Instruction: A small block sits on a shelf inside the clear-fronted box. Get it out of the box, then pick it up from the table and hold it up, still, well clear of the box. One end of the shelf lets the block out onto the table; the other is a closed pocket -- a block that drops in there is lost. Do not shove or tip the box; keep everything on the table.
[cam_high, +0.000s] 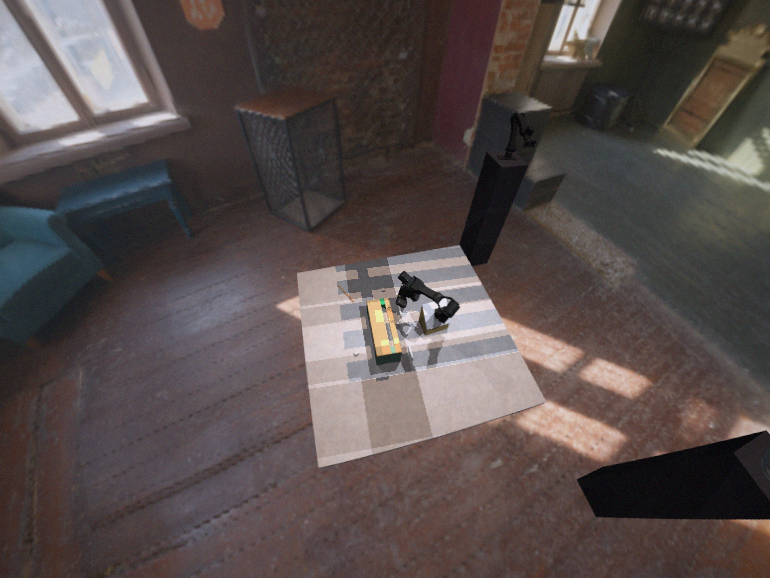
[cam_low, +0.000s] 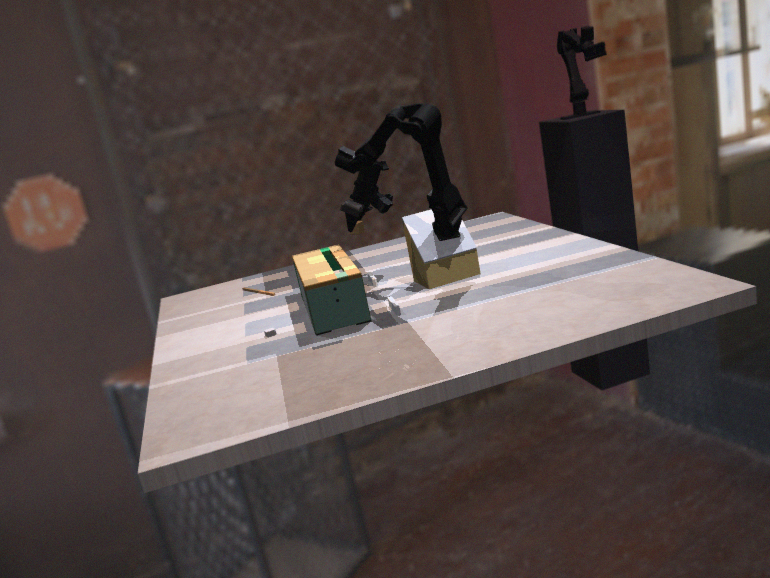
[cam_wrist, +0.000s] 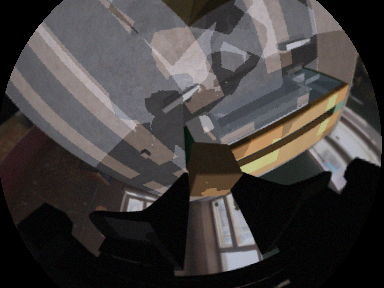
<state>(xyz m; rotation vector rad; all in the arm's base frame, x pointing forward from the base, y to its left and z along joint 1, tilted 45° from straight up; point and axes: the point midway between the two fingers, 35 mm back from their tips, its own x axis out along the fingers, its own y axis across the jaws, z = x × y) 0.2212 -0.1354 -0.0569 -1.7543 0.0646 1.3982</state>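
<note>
My gripper tip is 1 cm to the right of the brown block, 1 cm below it and 1 cm past it. Round my gripper tip: thin orange stick (29 cm ahead, 25 cm to the right, 17 cm below); long box (13 cm to the left, 11 cm below, 9 cm ahead).
</note>
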